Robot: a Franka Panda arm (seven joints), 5 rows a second.
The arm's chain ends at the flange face. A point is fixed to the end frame.
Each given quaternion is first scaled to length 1.
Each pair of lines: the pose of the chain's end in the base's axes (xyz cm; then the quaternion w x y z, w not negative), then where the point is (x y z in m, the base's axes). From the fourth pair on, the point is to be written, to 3 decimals.
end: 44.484, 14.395, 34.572, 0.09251, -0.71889, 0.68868, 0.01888
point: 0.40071 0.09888 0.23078
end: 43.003, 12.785, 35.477, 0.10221, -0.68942, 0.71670, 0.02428
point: 0.38246 0.08944 0.23878
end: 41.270, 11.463, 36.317, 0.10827, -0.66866, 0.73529, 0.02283
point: 0.36377 0.08004 0.24655
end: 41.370, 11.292, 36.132, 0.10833, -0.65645, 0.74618, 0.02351
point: 0.363 0.080 0.245
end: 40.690, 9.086, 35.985, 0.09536, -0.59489, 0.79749, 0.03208
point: 0.347 0.068 0.246
